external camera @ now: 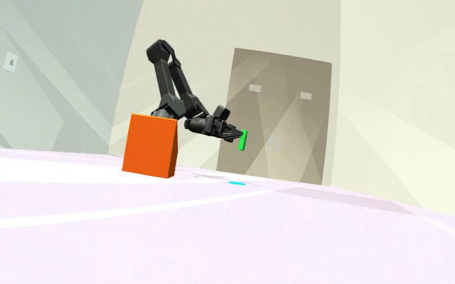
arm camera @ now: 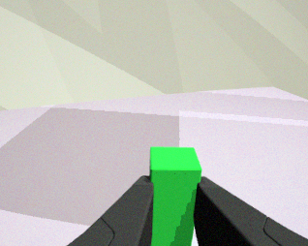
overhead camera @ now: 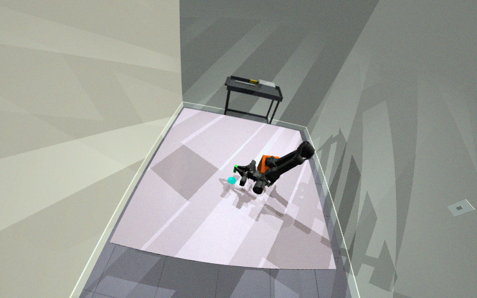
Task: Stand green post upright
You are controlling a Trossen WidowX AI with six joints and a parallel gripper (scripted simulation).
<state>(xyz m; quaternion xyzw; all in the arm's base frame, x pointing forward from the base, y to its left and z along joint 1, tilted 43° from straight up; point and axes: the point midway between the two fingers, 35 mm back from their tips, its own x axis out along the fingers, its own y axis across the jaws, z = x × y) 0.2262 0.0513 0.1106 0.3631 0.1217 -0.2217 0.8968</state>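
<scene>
Now: the cyan circle 16 cm below my gripper tip. From my gripper tip the other things lie so: green post 2 cm below.
</scene>
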